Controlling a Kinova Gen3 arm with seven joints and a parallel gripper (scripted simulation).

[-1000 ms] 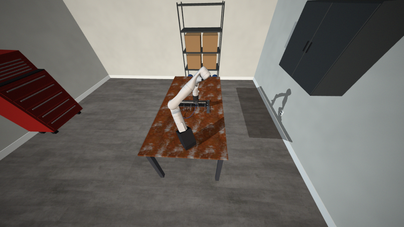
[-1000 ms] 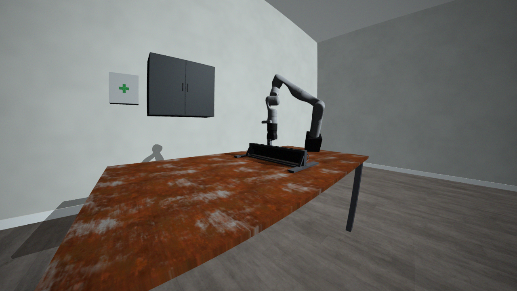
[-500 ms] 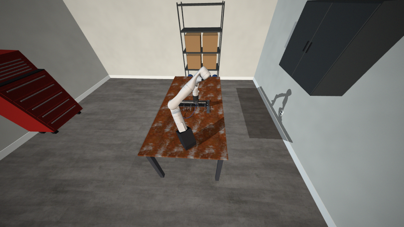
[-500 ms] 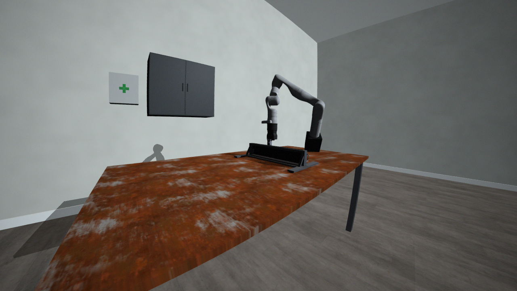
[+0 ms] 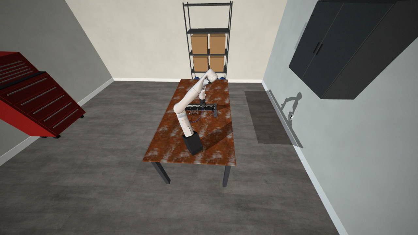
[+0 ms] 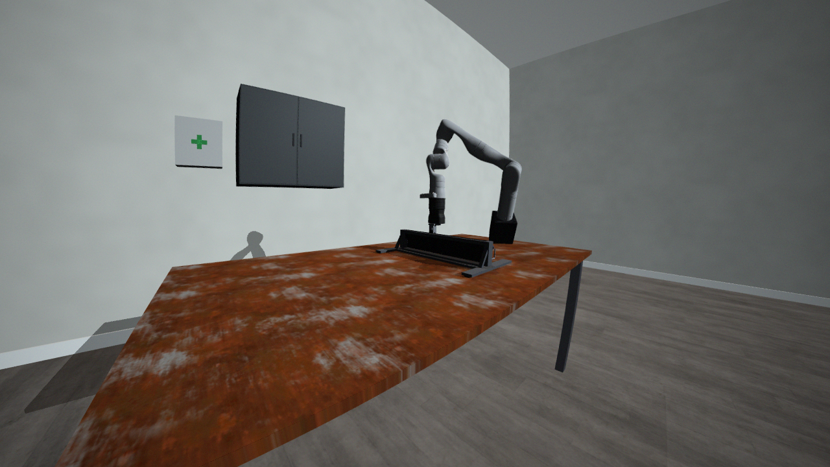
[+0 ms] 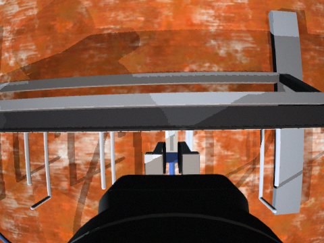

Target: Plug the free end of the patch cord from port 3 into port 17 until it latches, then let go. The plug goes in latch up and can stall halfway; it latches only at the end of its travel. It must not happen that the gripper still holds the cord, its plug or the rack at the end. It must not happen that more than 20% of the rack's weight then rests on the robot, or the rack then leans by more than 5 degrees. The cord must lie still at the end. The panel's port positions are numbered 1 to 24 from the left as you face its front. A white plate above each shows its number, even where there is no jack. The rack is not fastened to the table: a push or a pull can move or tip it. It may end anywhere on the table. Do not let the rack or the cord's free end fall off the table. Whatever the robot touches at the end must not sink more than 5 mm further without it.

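Now: hand 10 mm short of the plug and 10 mm above it.
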